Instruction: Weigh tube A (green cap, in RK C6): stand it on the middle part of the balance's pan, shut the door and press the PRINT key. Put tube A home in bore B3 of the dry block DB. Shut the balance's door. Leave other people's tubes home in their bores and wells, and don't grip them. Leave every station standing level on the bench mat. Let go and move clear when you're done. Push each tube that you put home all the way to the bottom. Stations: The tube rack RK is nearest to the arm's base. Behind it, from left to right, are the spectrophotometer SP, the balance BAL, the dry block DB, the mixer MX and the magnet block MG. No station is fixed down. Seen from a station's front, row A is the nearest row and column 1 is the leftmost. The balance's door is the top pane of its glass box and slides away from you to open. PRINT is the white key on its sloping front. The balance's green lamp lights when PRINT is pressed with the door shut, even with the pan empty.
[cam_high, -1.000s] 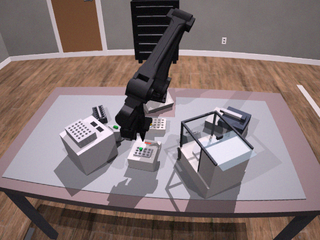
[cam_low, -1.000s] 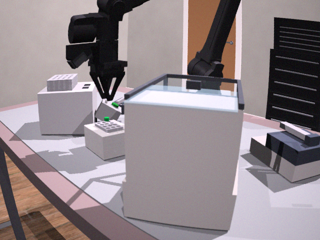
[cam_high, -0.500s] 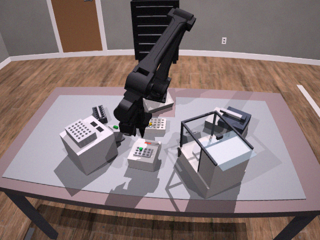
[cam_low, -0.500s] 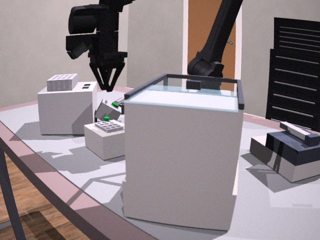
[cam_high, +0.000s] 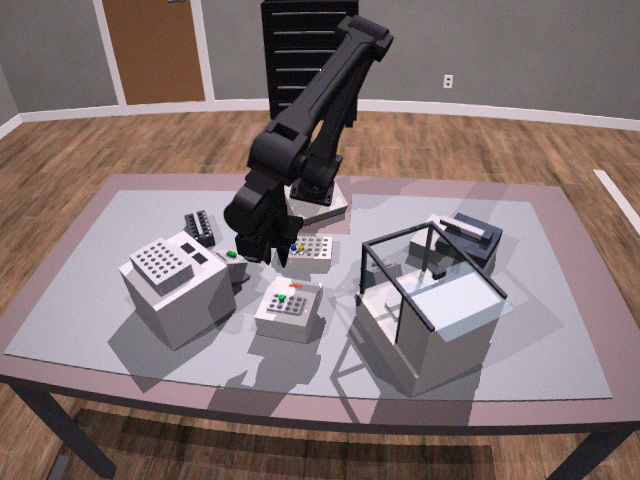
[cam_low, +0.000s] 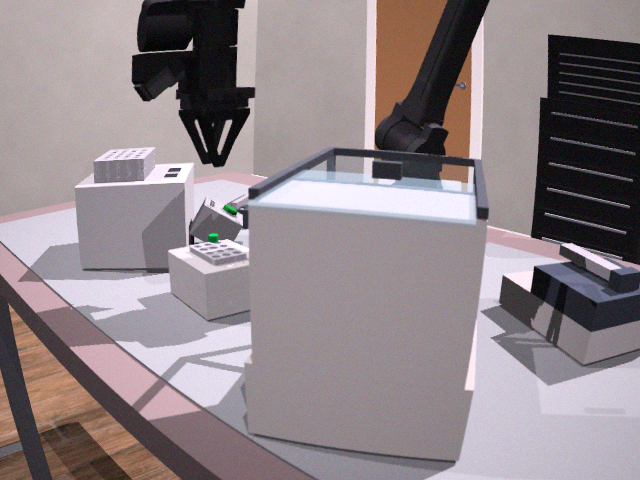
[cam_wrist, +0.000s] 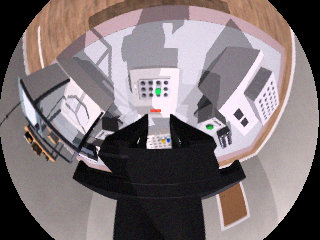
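Right now the glass door pane is 320 mm to the left of my hand, 50 mm ahead of it and 30 mm above it. Also, from my hand: dry block (150 mm below, 20 mm behind, 10 mm to the left); tube (230 mm behind, 160 mm below, 40 mm to the right); tube rack RK (230 mm behind, 170 mm below, 10 mm to the left).
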